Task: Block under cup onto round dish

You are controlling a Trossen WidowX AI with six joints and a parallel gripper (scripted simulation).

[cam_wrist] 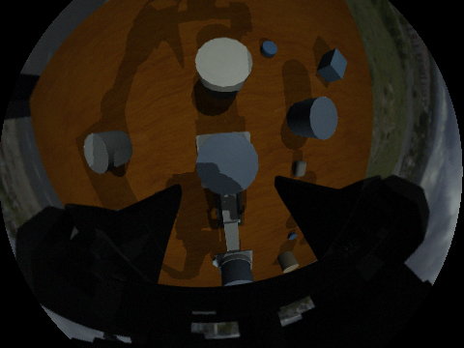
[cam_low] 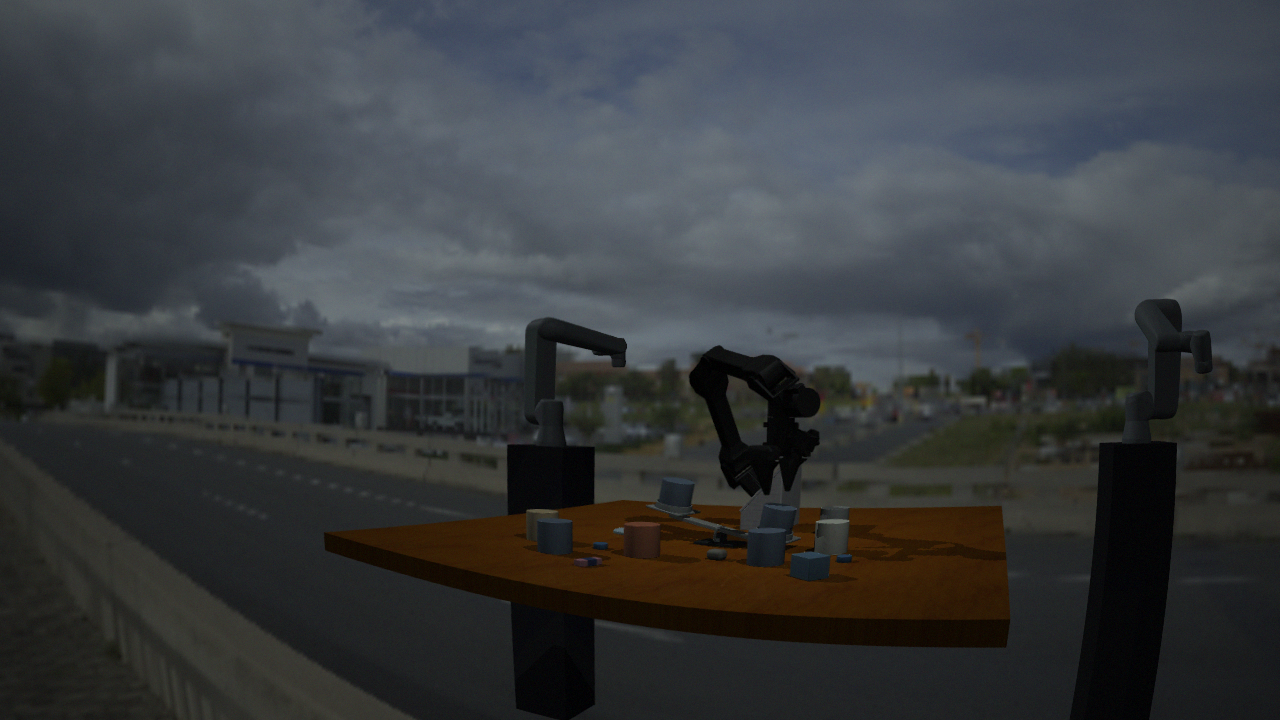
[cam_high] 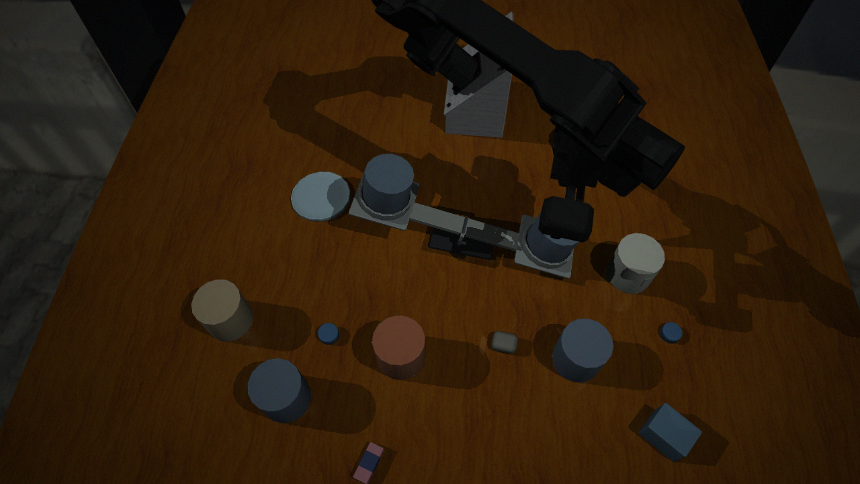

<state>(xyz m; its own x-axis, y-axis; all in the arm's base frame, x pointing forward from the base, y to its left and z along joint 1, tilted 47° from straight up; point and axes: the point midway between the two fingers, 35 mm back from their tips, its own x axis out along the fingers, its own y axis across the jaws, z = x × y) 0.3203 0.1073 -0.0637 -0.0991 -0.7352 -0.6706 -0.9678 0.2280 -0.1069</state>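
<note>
My gripper tip is now 8 cm above the grey block. Round my gripper tip: grey pebble (15 cm ahead, 11 cm below, 7 cm to the right); then blue box (29 cm ahead, 14 cm to the left, 10 cm below); then round dish (37 cm to the right, 12 cm below, 11 cm behind).
</note>
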